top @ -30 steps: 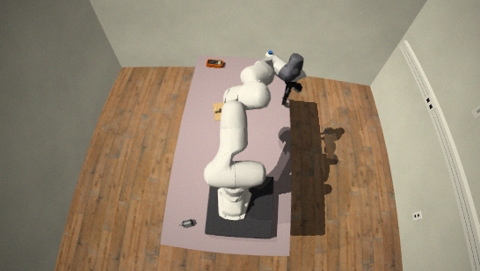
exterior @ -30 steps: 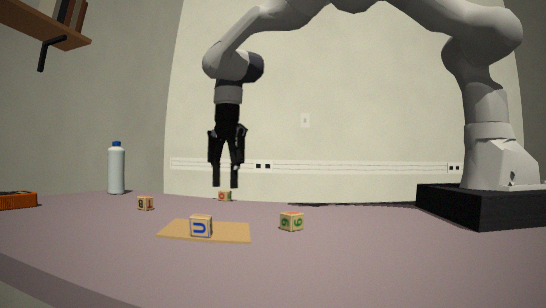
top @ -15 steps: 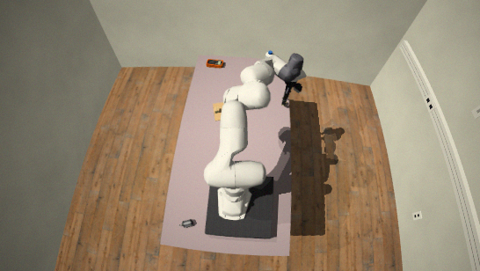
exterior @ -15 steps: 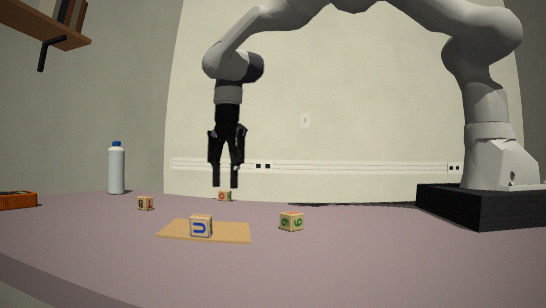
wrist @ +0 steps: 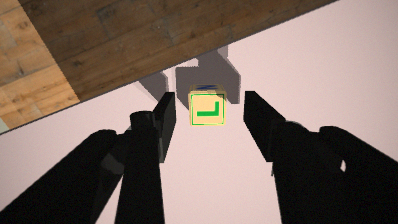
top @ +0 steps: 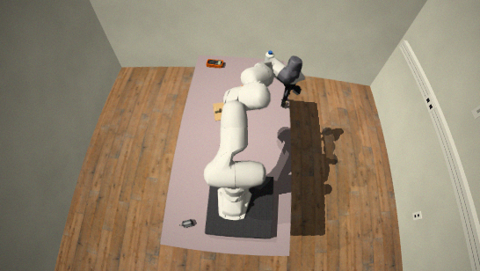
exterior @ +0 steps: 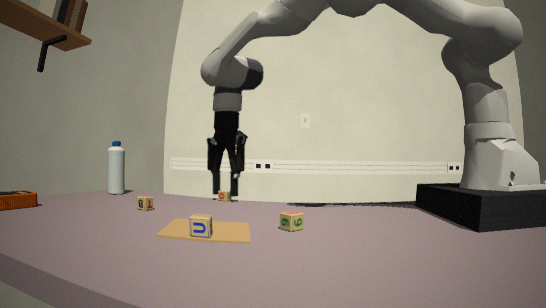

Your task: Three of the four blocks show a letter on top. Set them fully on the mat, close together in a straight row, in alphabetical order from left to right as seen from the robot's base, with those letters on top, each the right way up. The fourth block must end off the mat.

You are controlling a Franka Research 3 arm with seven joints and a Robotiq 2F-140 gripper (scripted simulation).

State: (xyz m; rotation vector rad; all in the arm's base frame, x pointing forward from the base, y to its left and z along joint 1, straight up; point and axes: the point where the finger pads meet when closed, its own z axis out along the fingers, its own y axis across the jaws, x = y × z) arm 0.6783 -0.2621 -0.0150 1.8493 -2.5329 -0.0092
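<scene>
Now: the tan mat 40 cm to the left of my hand, 11 cm behind it and 4 cm below it. From my hand the other things lie so: small dark object 89 cm behind, 51 cm to the left, 3 cm below; then white bottle 35 cm ahead, 13 cm to the left, 3 cm above; then block 30 cm to the left, 9 cm ahead, 3 cm below.
</scene>
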